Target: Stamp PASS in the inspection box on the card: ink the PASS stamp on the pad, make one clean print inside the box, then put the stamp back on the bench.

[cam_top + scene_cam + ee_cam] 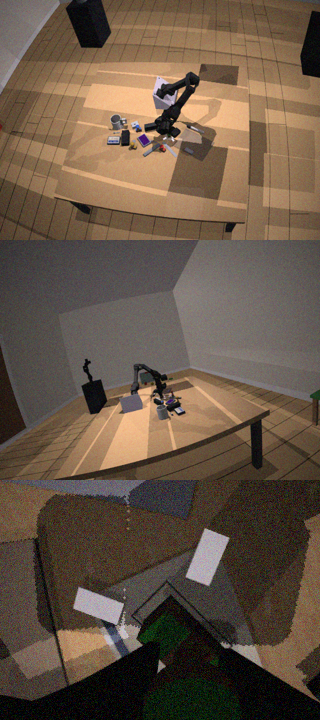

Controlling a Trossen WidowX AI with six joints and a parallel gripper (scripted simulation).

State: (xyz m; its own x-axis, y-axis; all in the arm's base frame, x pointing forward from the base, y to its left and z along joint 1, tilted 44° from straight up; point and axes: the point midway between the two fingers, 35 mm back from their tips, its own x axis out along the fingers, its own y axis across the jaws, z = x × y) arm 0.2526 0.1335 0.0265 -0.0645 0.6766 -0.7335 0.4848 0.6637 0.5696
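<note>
Right now my gripper tip is 1 cm past the white card, 1 cm to the right of it and 3 cm above it. The rest, counted from my gripper tip: purple ink pad (7 cm ahead, 16 cm to the right, 2 cm below); then green-handled PASS stamp (right at my gripper tip); then red-knobbed stamp (12 cm ahead, 1 cm to the right, 1 cm below).
</note>
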